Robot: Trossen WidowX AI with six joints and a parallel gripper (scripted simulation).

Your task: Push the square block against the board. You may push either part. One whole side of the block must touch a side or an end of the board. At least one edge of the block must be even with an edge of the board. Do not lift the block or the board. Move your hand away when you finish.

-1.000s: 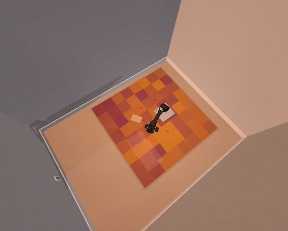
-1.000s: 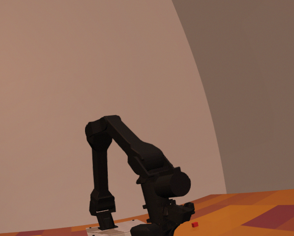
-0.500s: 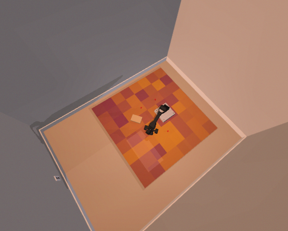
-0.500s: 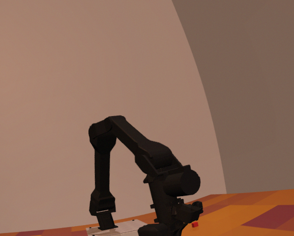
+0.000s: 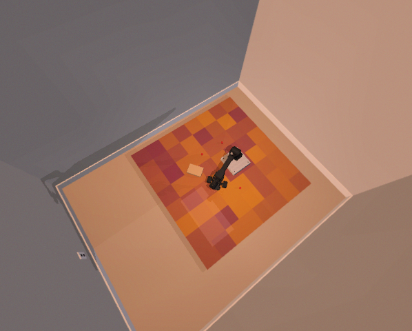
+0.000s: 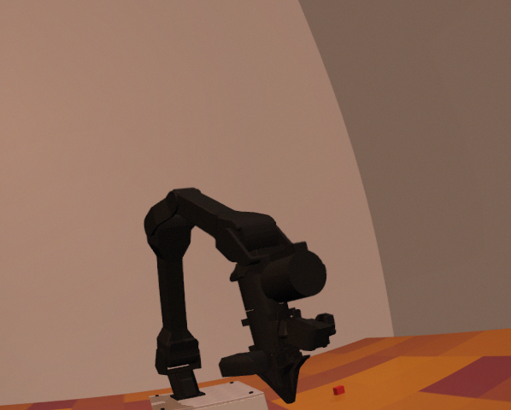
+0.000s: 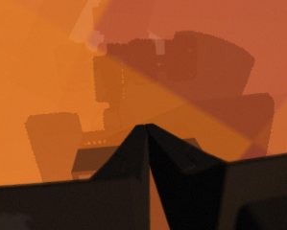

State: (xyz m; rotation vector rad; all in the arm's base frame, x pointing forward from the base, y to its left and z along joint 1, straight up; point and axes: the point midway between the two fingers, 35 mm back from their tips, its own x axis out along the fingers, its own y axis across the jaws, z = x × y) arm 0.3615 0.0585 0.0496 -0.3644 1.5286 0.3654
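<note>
Right now the square block is 8 cm behind my gripper tip, 5 cm below it and 4 cm to the right of it. The rest, counted from my gripper tip: tan board (26 cm to the right, 5 cm below, 3 cm ahead).
</note>
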